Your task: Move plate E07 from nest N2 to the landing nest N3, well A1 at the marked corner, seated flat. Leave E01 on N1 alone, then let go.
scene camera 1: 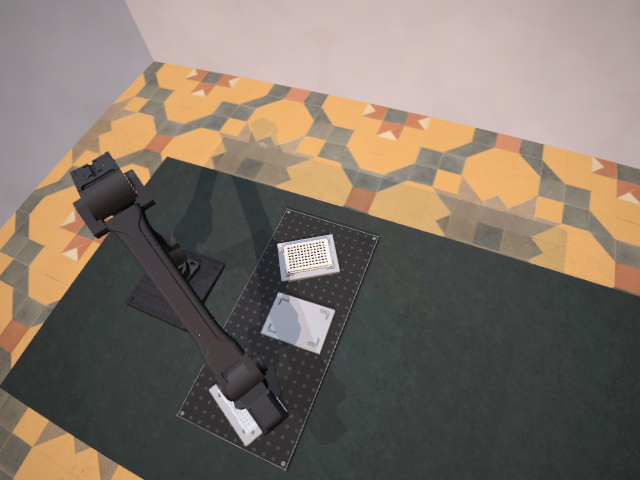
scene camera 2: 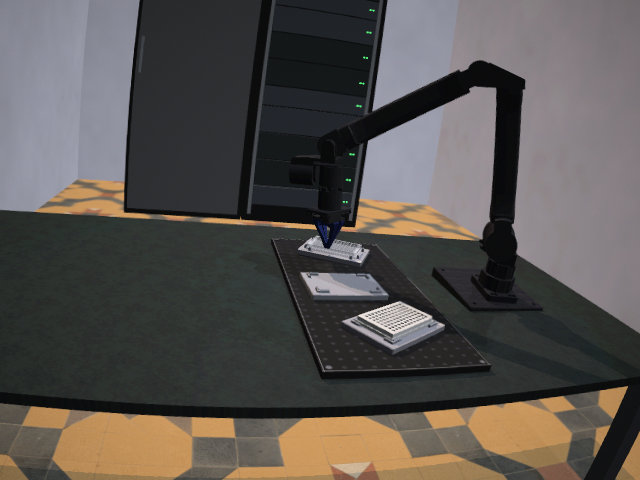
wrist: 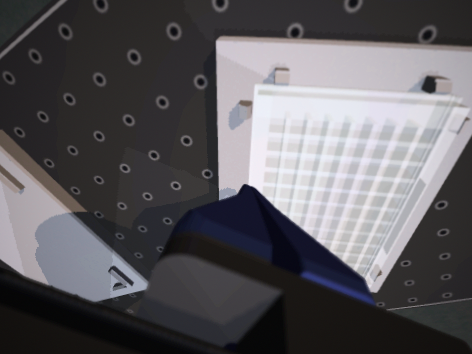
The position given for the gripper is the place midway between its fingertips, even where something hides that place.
The gripper (scene camera 2: 327,248) is shut and touches a clear well plate (wrist: 348,165). Also in view: a white well plate (scene camera 2: 396,320).
The white well plate shows as well in scene camera 1 (scene camera 1: 307,256). The gripper shows as well in the wrist view (wrist: 244,195). The wrist view misses the white well plate: it is out of frame.
